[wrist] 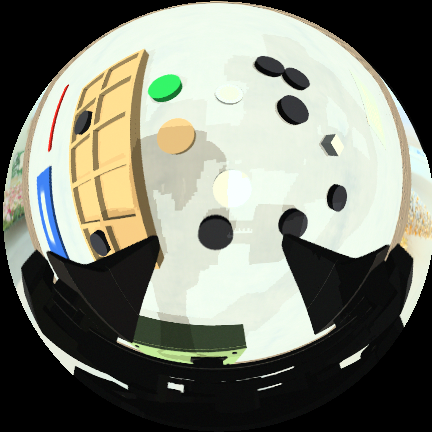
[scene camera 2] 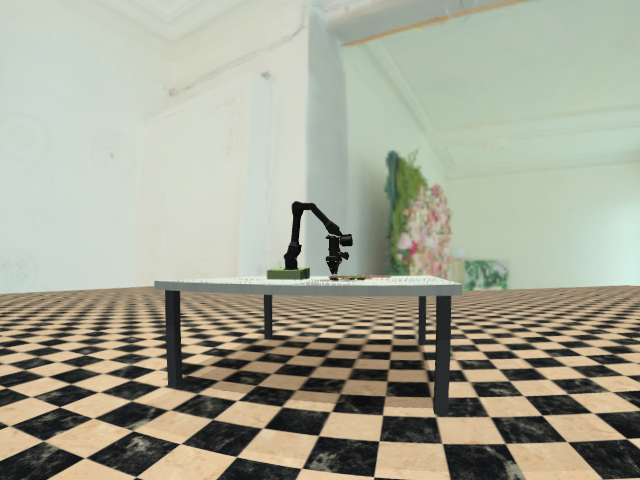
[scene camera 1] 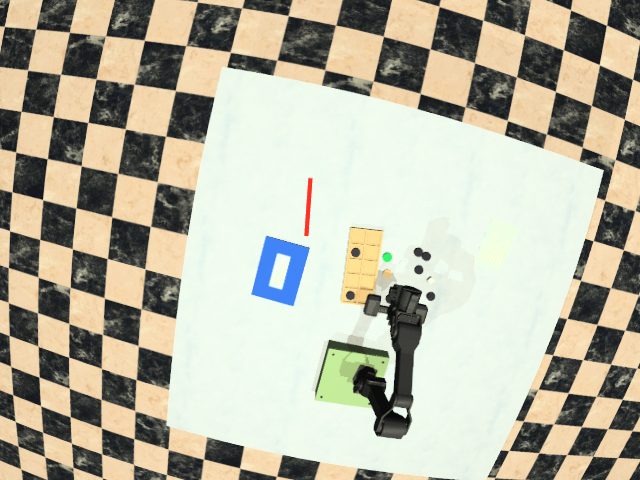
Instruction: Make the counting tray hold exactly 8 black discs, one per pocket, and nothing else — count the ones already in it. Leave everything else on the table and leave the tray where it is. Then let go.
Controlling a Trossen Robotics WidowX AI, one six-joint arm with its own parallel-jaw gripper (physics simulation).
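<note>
The tan counting tray [scene camera 1: 373,236] [wrist: 134,155] has two columns of pockets. Its left column holds two black discs: one disc [scene camera 1: 355,252] [wrist: 83,122] in the second pocket from the far end, one disc [scene camera 1: 350,295] [wrist: 100,243] in the nearest pocket. Several black discs lie loose right of the tray, among them a touching pair [scene camera 1: 418,252] [wrist: 296,79], a single disc [wrist: 293,109] and a right-hand disc [scene camera 1: 431,296] [wrist: 337,197]. My gripper [scene camera 2: 333,272] [wrist: 221,241] is open and empty, low above the table. In the wrist view a black disc [wrist: 215,232] shows between the fingertips; another disc [wrist: 293,223] is beside the right fingertip.
A green disc [scene camera 1: 387,256] [wrist: 165,87], a tan disc [scene camera 1: 387,273] [wrist: 176,136], a small white disc [wrist: 229,94], a cream disc [wrist: 232,188] and a small cube [wrist: 332,145] lie near the black discs. A blue frame [scene camera 1: 259,268] and red strip [scene camera 1: 308,206] lie left.
</note>
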